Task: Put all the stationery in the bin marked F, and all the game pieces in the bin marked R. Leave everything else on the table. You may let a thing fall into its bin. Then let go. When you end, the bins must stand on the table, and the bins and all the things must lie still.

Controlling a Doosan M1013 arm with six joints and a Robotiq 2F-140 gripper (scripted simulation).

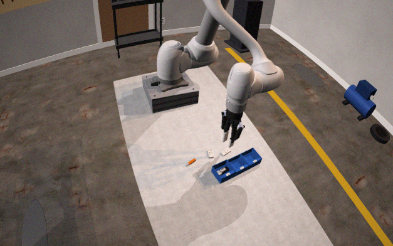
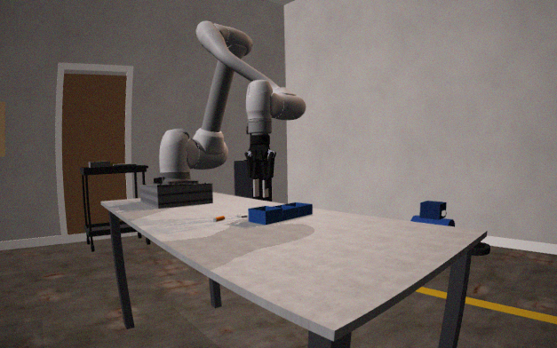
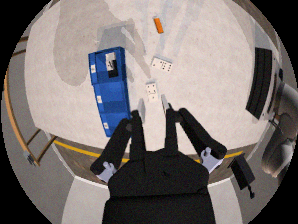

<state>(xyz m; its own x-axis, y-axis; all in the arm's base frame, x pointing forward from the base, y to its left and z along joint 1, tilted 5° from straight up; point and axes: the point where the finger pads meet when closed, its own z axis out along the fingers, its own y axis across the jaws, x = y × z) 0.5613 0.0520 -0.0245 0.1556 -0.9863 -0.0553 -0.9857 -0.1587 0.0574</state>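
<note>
The white domino tile lies 100 mm below my hand. Round my hand: orange cylinder 190 mm to the right, 90 mm below, 20 mm behind; grey-white piece 100 mm ahead, 90 mm to the right, 70 mm below; black piece 100 mm ahead, 90 mm to the right, 90 mm below.
</note>
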